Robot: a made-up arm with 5 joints.
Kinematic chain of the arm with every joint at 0, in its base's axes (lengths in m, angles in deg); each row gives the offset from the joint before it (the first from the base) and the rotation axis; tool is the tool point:
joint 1: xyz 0 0 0.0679 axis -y
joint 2: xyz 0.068 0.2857 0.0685 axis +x
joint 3: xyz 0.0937 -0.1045 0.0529 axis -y
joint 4: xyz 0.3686 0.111 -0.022 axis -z
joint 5: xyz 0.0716 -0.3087 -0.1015 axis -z
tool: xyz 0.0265 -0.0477 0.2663
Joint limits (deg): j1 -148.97..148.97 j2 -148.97..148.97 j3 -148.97..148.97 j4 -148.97..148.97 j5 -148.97..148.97
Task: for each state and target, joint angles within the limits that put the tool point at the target. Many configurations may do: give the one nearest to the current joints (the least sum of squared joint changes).
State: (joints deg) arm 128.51 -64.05 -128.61 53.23 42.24
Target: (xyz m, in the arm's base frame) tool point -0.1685 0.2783 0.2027
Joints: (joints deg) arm 148.97 -36.65 -148.97 102.69 77.08
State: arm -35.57 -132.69 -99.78 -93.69 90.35
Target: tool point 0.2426 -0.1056 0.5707
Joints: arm -32.80 -142.86 -120.33 -88.37 95.15
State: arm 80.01 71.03 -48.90 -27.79 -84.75
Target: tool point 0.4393 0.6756 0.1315
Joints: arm 60.28 66.28 -93.14 -18.09 -87.63
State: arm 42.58 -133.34 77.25 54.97 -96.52
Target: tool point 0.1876 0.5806 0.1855
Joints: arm 46.26 -148.97 32.89 69.42 -108.45
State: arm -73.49 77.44 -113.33 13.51 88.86
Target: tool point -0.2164 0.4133 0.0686
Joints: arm -111.32 81.97 -148.97 38.99 111.69
